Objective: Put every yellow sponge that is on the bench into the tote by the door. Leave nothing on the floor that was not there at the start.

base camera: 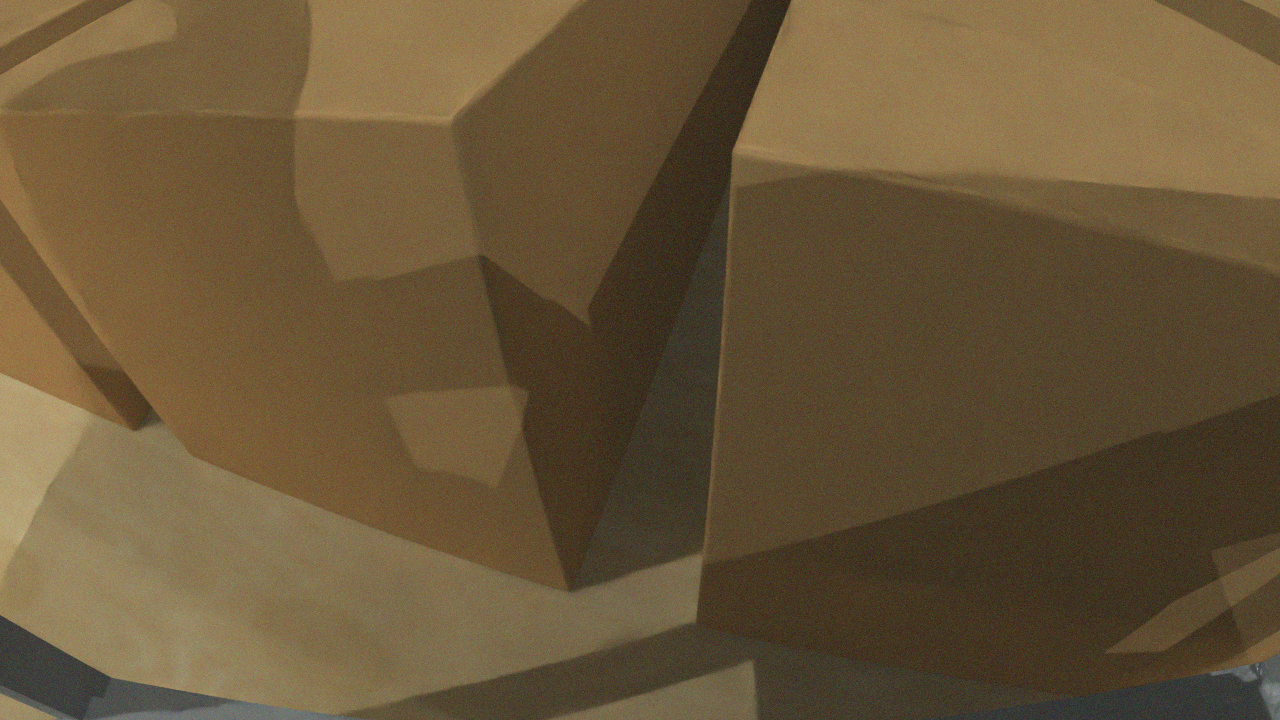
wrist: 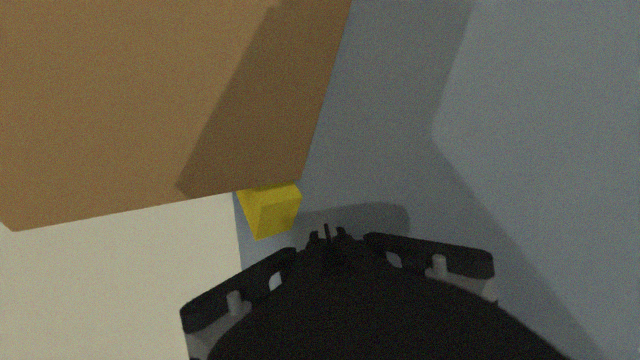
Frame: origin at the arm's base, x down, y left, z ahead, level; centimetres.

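Seen in the pictures: gripper, fingertip midpoint: (wrist: 327, 234).
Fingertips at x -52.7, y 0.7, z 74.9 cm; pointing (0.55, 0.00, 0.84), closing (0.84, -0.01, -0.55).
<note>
Pixels of each thing's top centre, then the offset from my fingertips to it. "pt": a spot on its surface instead. Level surfaces: height alone.
- yellow sponge at its top centre: (wrist: 243, 191) dx -3.5, dy -4.3, dz +10.6 cm
- large brown box at a spot on its surface: (wrist: 125, 100) pt dx -10.7, dy -10.3, dz -0.6 cm
- pale floor at its surface level: dx +92.4 cm
A yellow sponge (wrist: 274, 212) shows in the wrist view as a small block on a blue-grey surface, left of the fingertips and partly hidden behind the lower edge of a brown box. My gripper (wrist: 327, 234) is shut and empty, its tips a little to the right of the sponge in the picture. How far above the surface the tips are, I cannot tell. The tote by the door shows in neither view, and the gripper does not show in the base camera view.
A large brown box (wrist: 125, 100) fills the upper left of the wrist view, close to the sponge. In the base camera view, a brown box (base camera: 223, 268) at the left and another brown box (base camera: 966, 340) at the right stand on a pale floor (base camera: 223, 555) with a narrow gap between them.
</note>
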